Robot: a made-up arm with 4 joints. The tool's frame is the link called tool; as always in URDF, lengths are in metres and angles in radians.
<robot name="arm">
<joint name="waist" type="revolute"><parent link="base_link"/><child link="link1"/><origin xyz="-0.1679 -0.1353 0.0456" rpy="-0.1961 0.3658 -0.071"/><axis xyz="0 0 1"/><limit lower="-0.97" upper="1.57" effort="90" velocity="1.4"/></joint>
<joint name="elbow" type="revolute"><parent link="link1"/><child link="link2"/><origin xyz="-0.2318 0.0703 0.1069" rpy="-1.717 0.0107 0.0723"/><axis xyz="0 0 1"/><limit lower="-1.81" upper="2.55" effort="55" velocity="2"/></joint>
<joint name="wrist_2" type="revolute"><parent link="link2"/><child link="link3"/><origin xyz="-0.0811 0.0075 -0.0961" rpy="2.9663 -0.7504 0.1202"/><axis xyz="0 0 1"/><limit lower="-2.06" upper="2.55" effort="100" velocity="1.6"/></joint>
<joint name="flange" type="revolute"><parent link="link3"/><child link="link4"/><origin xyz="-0.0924 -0.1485 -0.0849" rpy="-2.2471 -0.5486 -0.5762"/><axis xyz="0 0 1"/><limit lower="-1.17" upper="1.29" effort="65" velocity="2.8"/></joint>
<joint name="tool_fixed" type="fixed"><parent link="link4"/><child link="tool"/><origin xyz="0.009 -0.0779 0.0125" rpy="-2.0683 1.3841 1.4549"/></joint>
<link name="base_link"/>
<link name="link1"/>
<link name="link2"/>
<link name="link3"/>
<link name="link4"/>
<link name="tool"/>
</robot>
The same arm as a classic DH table. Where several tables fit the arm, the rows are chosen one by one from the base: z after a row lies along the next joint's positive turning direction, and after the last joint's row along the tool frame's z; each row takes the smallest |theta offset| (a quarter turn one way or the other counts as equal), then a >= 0, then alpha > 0; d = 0 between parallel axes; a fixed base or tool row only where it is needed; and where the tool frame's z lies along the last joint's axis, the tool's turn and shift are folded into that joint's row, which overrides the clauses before.
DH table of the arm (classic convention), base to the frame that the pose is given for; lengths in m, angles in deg. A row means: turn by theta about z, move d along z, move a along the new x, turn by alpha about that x. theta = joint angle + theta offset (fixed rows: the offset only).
base (fixed): d 0.5233, theta0 -65.02, a 0.0517, alpha -23.66
waist: d -0.4018, theta0 67.27, a -0.226, alpha -98.37
elbow: d -0.0924, theta0 82.94, a -0.0034, alpha 136.07
wrist_2: d -0.3033, theta0 23.68, a 0.0707, alpha -122.28
flange: d -0.175, theta0 73.36, a -0.0758, alpha -95.08
tool (fixed): d 0.0202, theta0 80.57, a 0, alpha 0
Joint limits (deg, base to tool): -55.58..89.95 -103.71..146.1 -118.03..146.1 -67.04..73.91

